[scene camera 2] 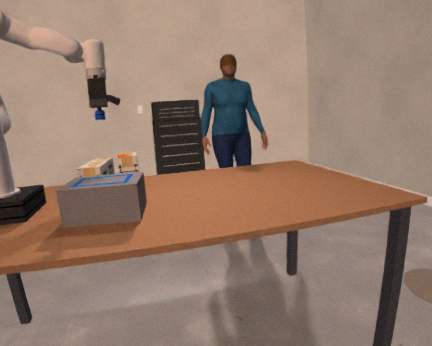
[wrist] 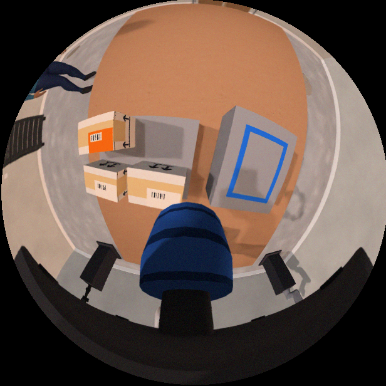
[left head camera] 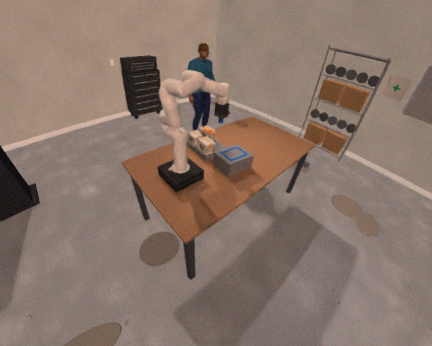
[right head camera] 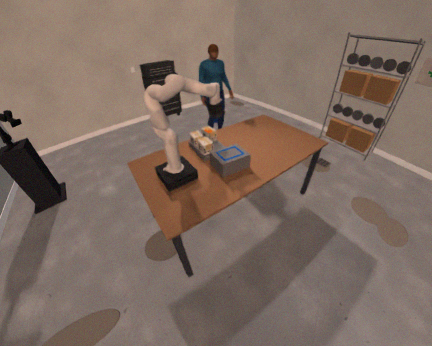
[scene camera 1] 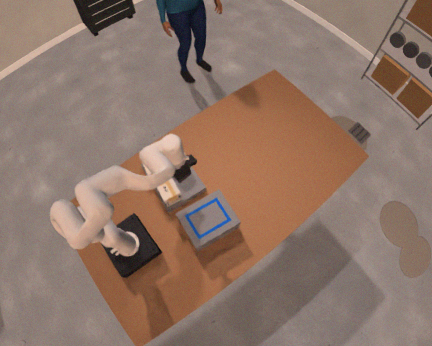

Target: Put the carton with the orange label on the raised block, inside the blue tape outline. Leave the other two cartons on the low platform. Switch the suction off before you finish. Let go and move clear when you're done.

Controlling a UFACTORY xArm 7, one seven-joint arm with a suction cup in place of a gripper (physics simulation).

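Places are measured from the arm's base along level axes (x ahead, y left, z up), in millimetres.
Pixels of known places: hand, tool point: (scene camera 2: 100,119) (left head camera: 220,122) (right head camera: 215,122); arm's base, link origin: (scene camera 2: 2,195) (left head camera: 180,168) (right head camera: 175,168) (scene camera 1: 127,244).
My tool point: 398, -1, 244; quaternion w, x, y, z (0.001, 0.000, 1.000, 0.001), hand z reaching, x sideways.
Ahead of a thing's pixels: the offset from my tool point to its middle, as dx, dy, dz. Level surfaces: height alone.
The carton with the orange label {+92, +224, -222} (left head camera: 208,132) (right head camera: 209,132) (scene camera 2: 128,162) (wrist: 101,137) stands upright on the far left part of the low platform {+15, +154, -298} (wrist: 165,131) (scene camera 1: 196,186). The smaller plain carton (wrist: 105,182) and the wider plain carton {-56, +86, -228} (wrist: 157,186) (scene camera 1: 169,191) stand side by side on the same platform. The raised block {-6, -171, -262} (scene camera 2: 100,206) (wrist: 232,150) (scene camera 1: 220,240) is beside it, with the blue tape outline (wrist: 267,135) (scene camera 1: 215,227) on its top and no carton inside. My blue suction cup (left head camera: 220,120) (scene camera 2: 100,115) (wrist: 186,240) hangs high above the cartons, open, with nothing attached. Its tip is hidden in scene camera 1.
The black arm base (left head camera: 181,176) (scene camera 1: 132,260) stands on the brown table {dz -322} (left head camera: 270,140) (scene camera 1: 280,150), near the block and platform. A person (left head camera: 201,75) (scene camera 2: 232,110) stands behind the table. A black tool cabinet (left head camera: 141,85) (scene camera 2: 178,137) and a shelf rack (left head camera: 360,54) are farther back.
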